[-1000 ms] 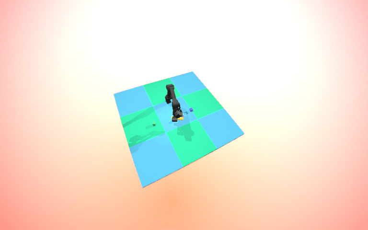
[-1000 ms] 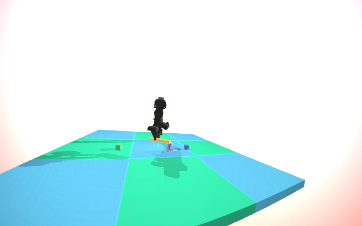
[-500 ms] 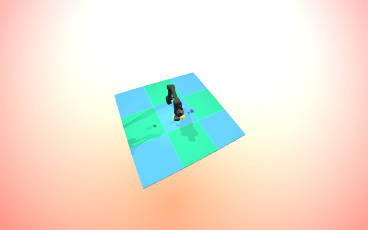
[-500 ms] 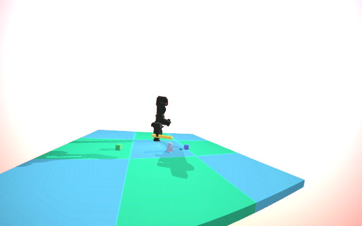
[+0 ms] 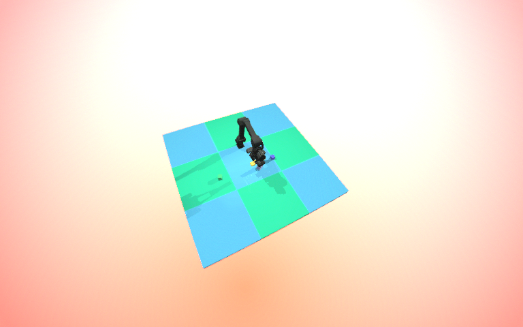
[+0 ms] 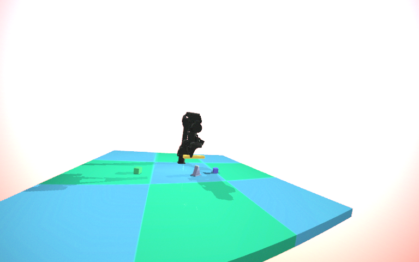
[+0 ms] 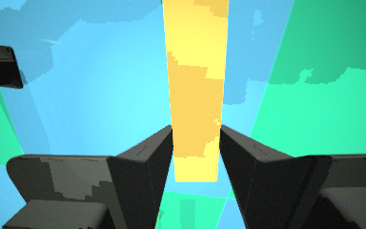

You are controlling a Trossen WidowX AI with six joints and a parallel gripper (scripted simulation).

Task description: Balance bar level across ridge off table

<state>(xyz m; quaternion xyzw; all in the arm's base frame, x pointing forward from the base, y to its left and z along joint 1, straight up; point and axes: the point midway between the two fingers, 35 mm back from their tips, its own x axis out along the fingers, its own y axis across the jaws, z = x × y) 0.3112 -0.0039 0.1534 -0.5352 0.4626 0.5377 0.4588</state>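
Now: gripper tip 30 mm to the right of the yellow bar. Round my gripper tip: small green cube: 50 mm behind, 300 mm to the right, 100 mm below; then small purple cube: 50 mm behind, 210 mm to the left, 100 mm below.
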